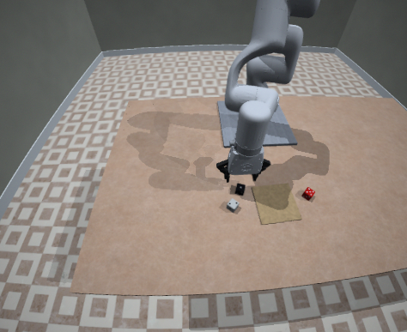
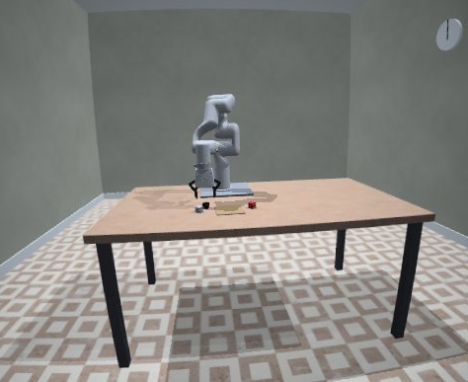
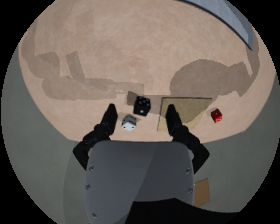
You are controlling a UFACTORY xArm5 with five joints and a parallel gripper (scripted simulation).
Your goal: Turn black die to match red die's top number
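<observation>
Right now the black die is 20 mm ahead of my hand and 40 mm below it. From my hand the other things lie so: grey die: 80 mm ahead, 40 mm to the right, 40 mm below; red die: 60 mm ahead, 240 mm to the left, 40 mm below; tan mat: 80 mm ahead, 120 mm to the left, 60 mm below.
</observation>
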